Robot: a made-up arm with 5 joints. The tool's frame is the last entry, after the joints.
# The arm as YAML. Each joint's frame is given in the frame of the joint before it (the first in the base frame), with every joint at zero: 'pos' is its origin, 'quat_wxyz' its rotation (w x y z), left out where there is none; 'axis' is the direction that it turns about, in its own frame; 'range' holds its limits. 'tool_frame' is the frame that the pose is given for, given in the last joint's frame.
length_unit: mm
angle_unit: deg
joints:
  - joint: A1
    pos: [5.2, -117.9, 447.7]
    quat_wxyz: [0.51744, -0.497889, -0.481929, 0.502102]
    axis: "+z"
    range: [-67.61, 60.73]
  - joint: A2
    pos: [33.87, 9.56, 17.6]
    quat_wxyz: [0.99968, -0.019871, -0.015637, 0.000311]
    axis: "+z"
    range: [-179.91, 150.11]
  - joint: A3
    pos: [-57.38, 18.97, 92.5]
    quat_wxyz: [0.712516, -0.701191, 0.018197, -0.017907]
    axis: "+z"
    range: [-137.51, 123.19]
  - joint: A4
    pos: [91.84, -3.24, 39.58]
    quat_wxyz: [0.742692, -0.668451, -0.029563, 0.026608]
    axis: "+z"
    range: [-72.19, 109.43]
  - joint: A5
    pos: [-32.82, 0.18, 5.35]
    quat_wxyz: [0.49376, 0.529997, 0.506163, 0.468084]
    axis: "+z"
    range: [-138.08, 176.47]
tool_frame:
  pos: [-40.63, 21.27, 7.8]
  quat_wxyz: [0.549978, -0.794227, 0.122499, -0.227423]
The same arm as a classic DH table. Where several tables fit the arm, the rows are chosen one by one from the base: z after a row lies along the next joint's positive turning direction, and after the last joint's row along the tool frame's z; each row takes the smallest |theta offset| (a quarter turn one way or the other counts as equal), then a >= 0, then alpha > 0; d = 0 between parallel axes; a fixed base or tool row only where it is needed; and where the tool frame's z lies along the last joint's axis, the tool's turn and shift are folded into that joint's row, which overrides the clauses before.
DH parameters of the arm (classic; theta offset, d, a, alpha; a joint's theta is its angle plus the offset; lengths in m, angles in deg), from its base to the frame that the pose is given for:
base (fixed): 88.2 0.4481 -0.1177 -87.72
A1: 38.29 0.2743 0.0325 -2.9
A2: -41.11 -0.1736 -0.0583 -89.08
A3: 4.63 0.0567 0.0913 -84
A4: 86.67 -0.0077 -0.0015 94.26
A5: -31.45 -0.026 -0.0458 -106.95
tool (fixed): -13.7 -0.003 0 0
Joint limits (deg, base to tool): -67.61..60.73 -179.91..150.11 -137.51..123.19 -72.19..109.43 -138.08..176.47

